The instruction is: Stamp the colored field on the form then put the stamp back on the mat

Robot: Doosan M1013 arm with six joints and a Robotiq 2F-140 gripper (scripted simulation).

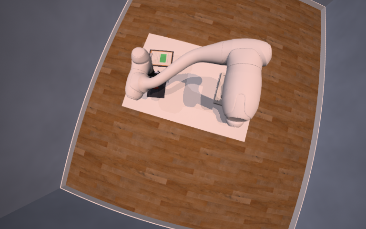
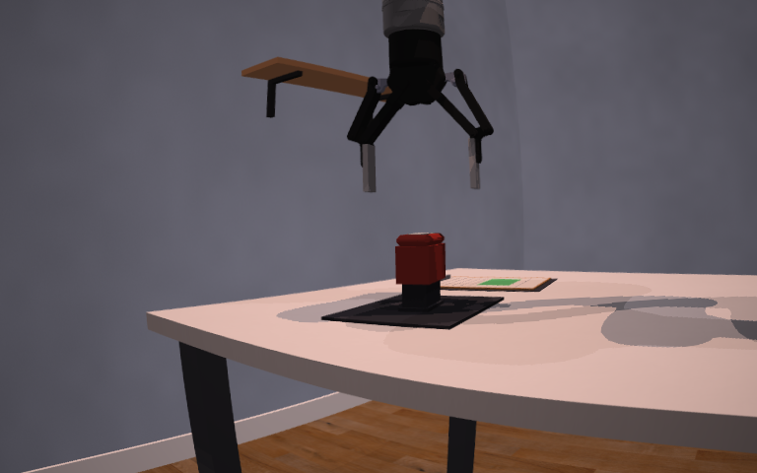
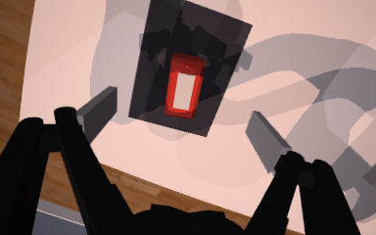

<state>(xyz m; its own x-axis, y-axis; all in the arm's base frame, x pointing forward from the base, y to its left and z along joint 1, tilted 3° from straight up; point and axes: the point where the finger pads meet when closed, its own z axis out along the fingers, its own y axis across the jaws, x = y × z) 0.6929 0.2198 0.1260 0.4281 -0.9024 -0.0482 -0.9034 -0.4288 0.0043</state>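
The stamp is 120 mm below my hand. From my hand the other things lie so: clipboard: 280 mm to the right, 160 mm below, 110 mm ahead; mat: 170 mm below.
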